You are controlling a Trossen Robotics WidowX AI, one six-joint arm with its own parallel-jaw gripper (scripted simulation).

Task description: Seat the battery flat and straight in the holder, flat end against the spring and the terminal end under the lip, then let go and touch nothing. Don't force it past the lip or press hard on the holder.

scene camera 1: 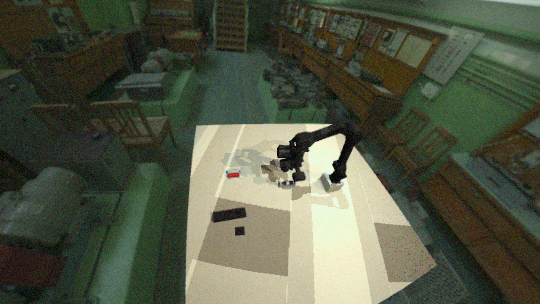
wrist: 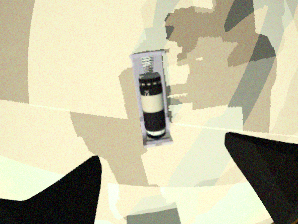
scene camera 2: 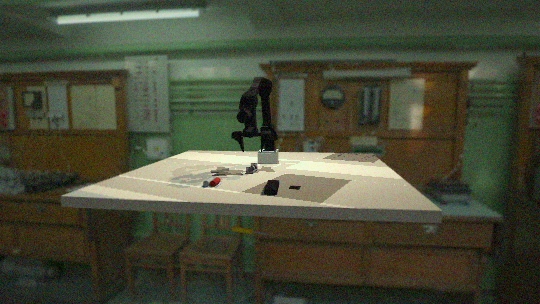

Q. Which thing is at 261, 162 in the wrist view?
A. My gripper.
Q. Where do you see a battery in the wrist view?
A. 152, 103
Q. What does my gripper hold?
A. Nothing.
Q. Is my gripper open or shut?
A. Open.
